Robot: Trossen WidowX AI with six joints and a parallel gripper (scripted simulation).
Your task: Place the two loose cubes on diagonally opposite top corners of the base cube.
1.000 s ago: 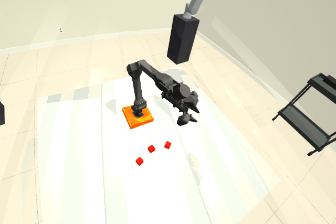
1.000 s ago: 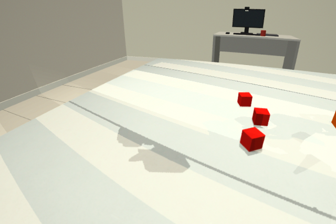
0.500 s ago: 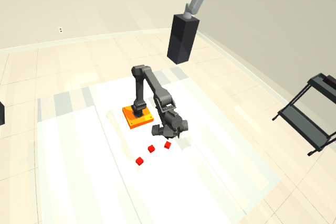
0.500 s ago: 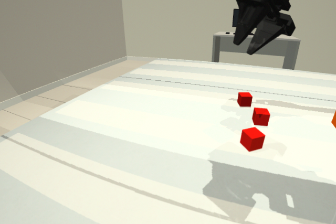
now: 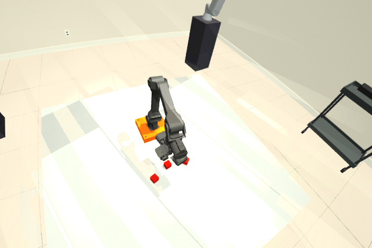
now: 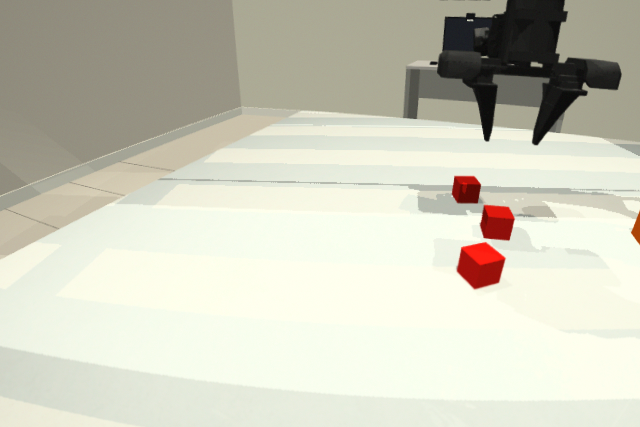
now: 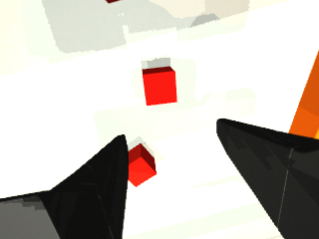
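My gripper tip is 110 mm above the cube, 100 mm to the right of it and 30 mm short of it.
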